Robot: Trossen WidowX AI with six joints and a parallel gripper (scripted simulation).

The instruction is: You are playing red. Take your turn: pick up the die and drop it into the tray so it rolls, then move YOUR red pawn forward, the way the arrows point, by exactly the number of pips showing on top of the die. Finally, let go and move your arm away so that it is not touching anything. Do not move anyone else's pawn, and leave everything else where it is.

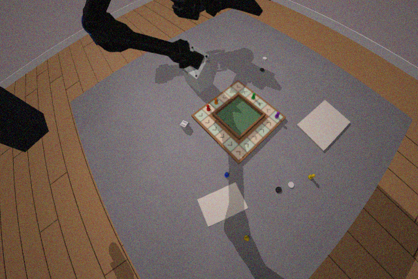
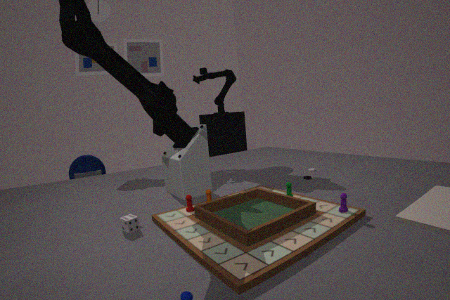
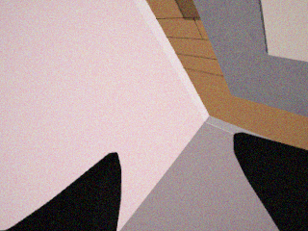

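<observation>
Right now the white die is 22 cm behind my gripper tip, 12 cm to the right of it and 49 cm below it. Round my gripper tip: purple pawn 4 cm ahead, 17 cm to the left, 48 cm below; then green felt tray 8 cm behind, 7 cm to the left, 50 cm below; then blue pawn 5 cm ahead, 15 cm to the right, 49 cm below.
</observation>
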